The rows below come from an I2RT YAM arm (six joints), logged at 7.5 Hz.
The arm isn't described. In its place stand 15 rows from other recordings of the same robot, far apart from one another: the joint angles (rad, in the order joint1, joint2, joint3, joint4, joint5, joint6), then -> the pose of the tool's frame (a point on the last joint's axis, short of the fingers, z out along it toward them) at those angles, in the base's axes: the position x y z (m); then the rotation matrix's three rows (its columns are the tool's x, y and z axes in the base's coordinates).
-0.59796, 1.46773, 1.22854, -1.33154, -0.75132, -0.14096 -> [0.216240 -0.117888 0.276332], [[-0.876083 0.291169 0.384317], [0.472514 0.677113 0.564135], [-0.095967 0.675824 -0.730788]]
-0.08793, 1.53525, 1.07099, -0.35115, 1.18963, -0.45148 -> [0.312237 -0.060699 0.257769], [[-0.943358 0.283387 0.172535], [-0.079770 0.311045 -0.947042], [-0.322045 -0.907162 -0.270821]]
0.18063, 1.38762, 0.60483, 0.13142, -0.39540, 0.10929 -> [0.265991 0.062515 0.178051], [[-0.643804 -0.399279 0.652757], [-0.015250 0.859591 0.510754], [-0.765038 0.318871 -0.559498]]
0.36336, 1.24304, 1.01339, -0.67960, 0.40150, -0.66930 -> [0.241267 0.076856 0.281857], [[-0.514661 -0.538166 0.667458], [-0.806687 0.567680 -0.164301], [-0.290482 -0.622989 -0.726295]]
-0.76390, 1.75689, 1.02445, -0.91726, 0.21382, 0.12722 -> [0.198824 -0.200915 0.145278], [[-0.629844 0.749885 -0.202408], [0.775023 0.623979 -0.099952], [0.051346 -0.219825 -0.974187]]
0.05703, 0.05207, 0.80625, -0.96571, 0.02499, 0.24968 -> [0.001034 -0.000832 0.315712], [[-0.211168 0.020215 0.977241], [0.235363 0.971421 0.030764], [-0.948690 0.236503 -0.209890]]
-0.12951, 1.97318, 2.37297, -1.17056, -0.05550, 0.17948 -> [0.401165 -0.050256 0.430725], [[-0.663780 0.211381 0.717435], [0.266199 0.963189 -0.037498], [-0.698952 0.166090 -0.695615]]
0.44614, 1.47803, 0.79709, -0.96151, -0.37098, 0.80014 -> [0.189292 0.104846 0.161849], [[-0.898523 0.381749 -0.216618], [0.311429 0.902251 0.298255], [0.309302 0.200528 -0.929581]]
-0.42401, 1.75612, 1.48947, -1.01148, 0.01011, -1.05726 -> [0.321061 -0.145319 0.261365], [[-0.789366 -0.556715 0.258785], [-0.599276 0.790258 -0.127905], [-0.133300 -0.256048 -0.957429]]
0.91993, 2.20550, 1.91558, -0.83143, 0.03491, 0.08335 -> [0.289428 0.377990 0.214848], [[-0.609238 -0.737727 0.290840], [-0.662648 0.675082 0.324287], [-0.435576 0.004843 -0.900139]]
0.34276, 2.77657, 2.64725, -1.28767, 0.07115, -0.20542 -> [0.503858 0.177113 0.127428], [[-0.844856 -0.507993 0.167816], [-0.517511 0.855534 -0.015596], [-0.135650 -0.100023 -0.985695]]
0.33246, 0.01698, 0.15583, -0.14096, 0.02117, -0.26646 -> [0.094737 0.031914 0.211084], [[0.078727 -0.296003 0.951937], [-0.251327 0.918163 0.306286], [-0.964695 -0.263361 -0.002110]]
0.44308, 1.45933, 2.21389, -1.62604, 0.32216, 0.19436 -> [0.183175 0.074450 0.504921], [[-0.721347 -0.084821 0.687360], [-0.139530 0.989920 -0.024272], [-0.678372 -0.113416 -0.725912]]
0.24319, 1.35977, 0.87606, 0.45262, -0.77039, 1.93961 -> [0.293934 0.098470 0.307726], [[-0.780477 0.333999 0.528489], [0.496039 -0.183694 0.848647], [0.380527 0.924501 -0.022308]]
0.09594, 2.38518, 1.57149, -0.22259, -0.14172, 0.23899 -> [0.476852 0.050942 0.063821], [[-0.871616 0.041041 0.488468], [0.151551 0.970230 0.188907], [-0.466174 0.238682 -0.851888]]
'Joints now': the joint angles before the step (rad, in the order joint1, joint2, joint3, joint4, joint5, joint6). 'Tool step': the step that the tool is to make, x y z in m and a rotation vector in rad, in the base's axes. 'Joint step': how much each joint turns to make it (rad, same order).
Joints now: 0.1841, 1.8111, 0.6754, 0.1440, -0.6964, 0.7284
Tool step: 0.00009, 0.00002, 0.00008, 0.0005, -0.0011, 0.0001
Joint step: 0.0000, 0.0000, 0.0000, 0.0012, -0.0003, 0.0001
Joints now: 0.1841, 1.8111, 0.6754, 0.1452, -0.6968, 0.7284
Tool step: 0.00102, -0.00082, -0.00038, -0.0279, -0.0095, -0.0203
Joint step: 0.0000, 0.0000, 0.0000, 0.0049, 0.0355, 0.0011
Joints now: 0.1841, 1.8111, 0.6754, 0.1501, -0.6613, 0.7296
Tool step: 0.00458, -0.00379, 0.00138, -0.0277, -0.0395, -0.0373
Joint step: -0.0111, 0.0000, 0.0004, 0.0351, 0.0431, 0.0027
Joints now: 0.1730, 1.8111, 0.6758, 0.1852, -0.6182, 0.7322
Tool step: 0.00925, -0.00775, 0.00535, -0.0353, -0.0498, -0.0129
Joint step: -0.0275, -0.0004, 0.0286, -0.0110, 0.0260, -0.0449
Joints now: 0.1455, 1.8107, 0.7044, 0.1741, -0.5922, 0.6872
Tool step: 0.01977, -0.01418, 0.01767, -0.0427, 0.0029, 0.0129
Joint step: -0.0522, 0.0000, 0.1213, -0.1816, -0.0027, -0.0935
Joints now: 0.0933, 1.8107, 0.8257, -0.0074, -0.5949, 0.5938
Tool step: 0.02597, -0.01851, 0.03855, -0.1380, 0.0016, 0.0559
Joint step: -0.0542, 0.0000, 0.2243, -0.3388, 0.0648, -0.1938
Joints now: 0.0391, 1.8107, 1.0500, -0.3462, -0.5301, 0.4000
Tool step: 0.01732, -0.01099, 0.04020, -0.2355, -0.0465, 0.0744
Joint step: -0.0164, 0.0000, 0.1950, -0.2426, 0.1763, -0.2022
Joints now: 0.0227, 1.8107, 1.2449, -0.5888, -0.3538, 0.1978
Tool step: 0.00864, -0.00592, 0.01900, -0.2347, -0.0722, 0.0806
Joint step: 0.0004, 0.0000, 0.0809, -0.0600, 0.1824, -0.1766
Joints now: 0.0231, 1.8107, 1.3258, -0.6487, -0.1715, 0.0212
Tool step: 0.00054, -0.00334, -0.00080, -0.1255, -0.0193, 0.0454
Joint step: 0.0000, 0.0000, -0.0026, 0.0072, 0.0947, -0.0954
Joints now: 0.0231, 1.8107, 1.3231, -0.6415, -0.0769, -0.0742
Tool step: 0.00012, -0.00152, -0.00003, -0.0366, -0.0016, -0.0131
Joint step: -0.0004, 0.0000, 0.0000, 0.0005, 0.0385, -0.0042
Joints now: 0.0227, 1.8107, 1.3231, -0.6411, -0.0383, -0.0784
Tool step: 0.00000, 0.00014, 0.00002, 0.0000, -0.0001, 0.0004
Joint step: 0.0004, 0.0000, 0.0000, 0.0000, 0.0000, 0.0000
